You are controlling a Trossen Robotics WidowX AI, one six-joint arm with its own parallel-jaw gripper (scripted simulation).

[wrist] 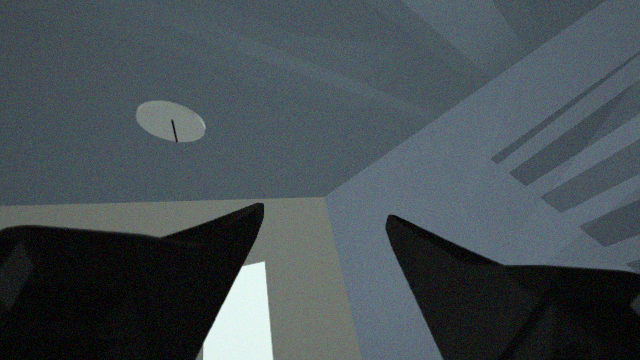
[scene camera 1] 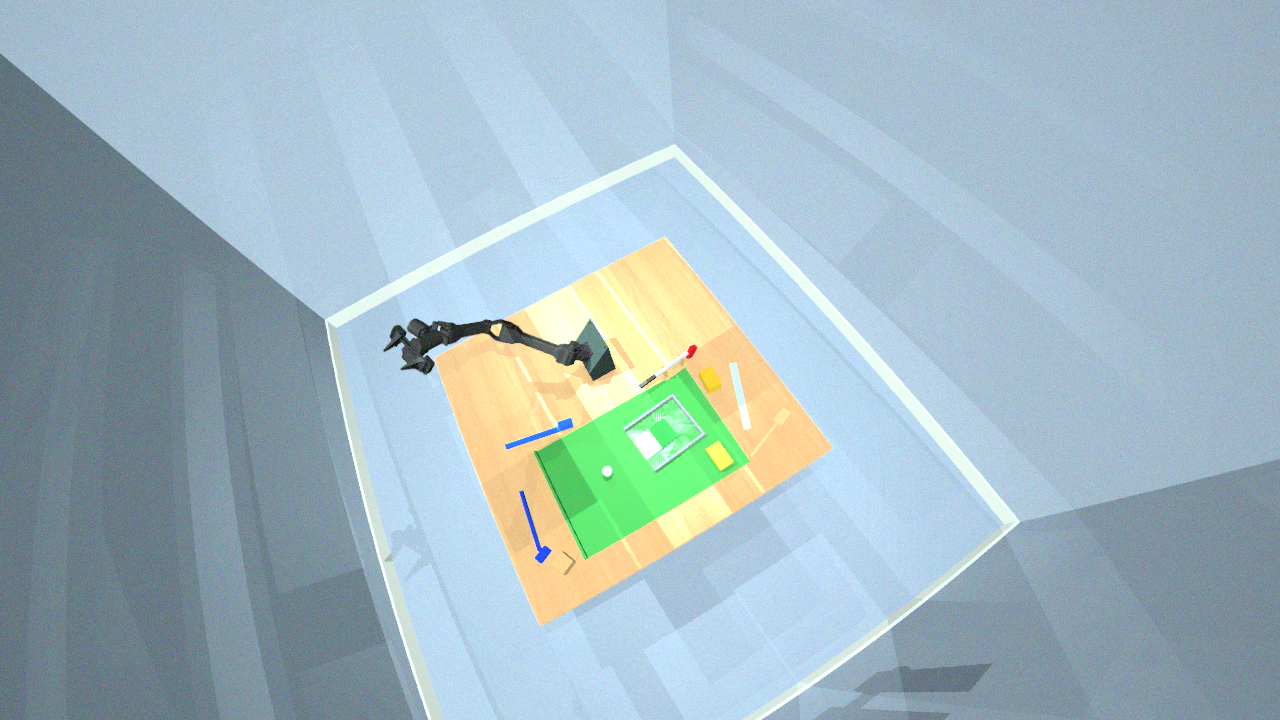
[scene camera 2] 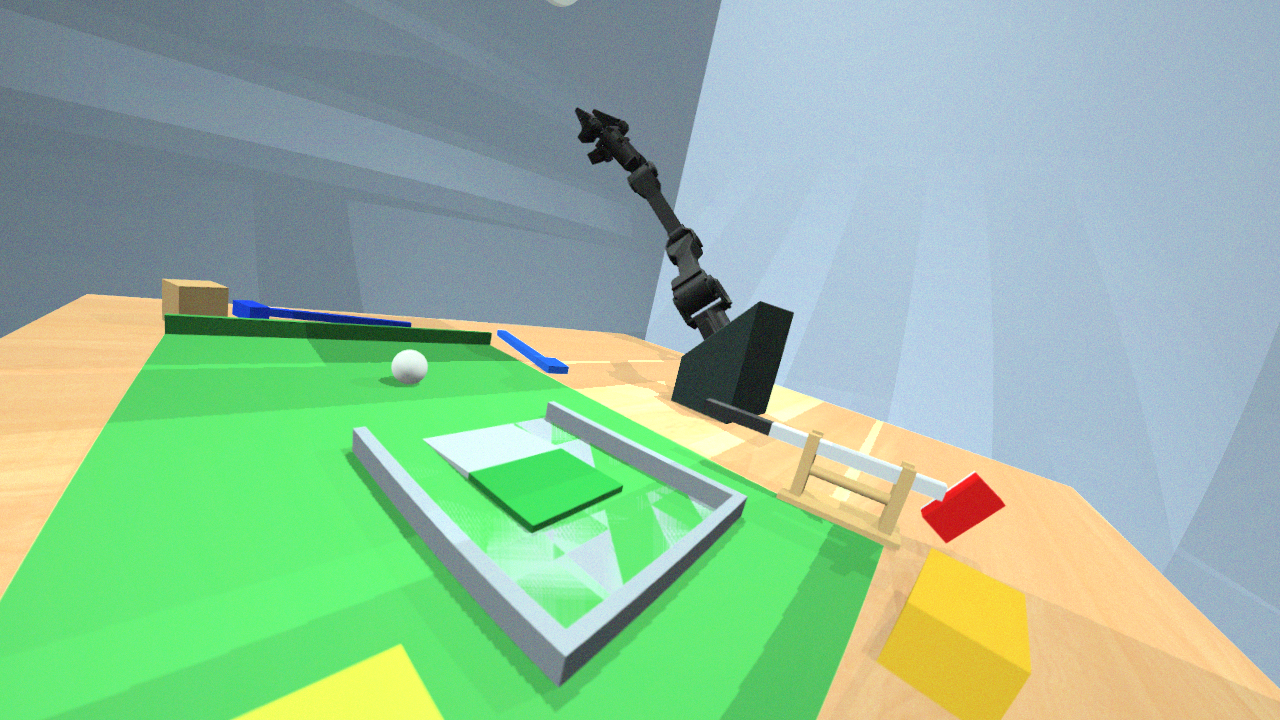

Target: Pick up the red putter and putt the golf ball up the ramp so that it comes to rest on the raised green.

Scene:
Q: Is the gripper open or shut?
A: Open.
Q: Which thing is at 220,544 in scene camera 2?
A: A green mat.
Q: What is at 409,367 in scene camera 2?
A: A white golf ball.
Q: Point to a grey-walled frame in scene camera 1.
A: At 658,436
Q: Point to a green mat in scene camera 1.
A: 602,510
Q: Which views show the gripper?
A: The wrist view, scene camera 1 and scene camera 2: all of them.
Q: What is the gripper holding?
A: Nothing.

